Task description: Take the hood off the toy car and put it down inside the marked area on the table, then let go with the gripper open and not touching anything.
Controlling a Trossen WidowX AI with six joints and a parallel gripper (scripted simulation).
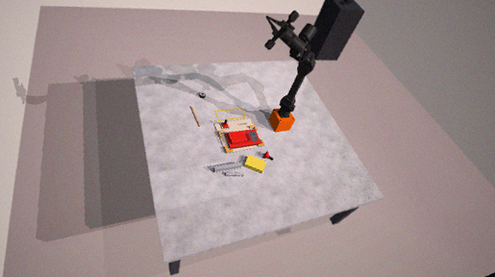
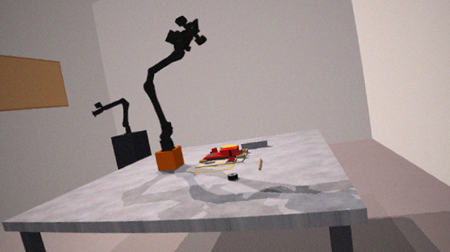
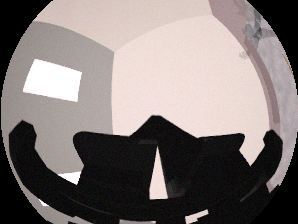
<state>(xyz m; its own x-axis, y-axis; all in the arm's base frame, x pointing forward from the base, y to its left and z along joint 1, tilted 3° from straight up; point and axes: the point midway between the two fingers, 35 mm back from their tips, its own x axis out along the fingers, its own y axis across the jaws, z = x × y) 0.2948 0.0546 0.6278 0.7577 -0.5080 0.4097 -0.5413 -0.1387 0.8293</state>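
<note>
The red hood is 10 mm ahead of my gripper tip, 100 mm to the left of it and 710 mm below it. Round my gripper tip: yellow block: 50 mm behind, 280 mm to the left, 730 mm below; wooden stick: 220 mm ahead, 120 mm to the right, 740 mm below; black wheel: 140 mm ahead, 300 mm to the right, 740 mm below.
</note>
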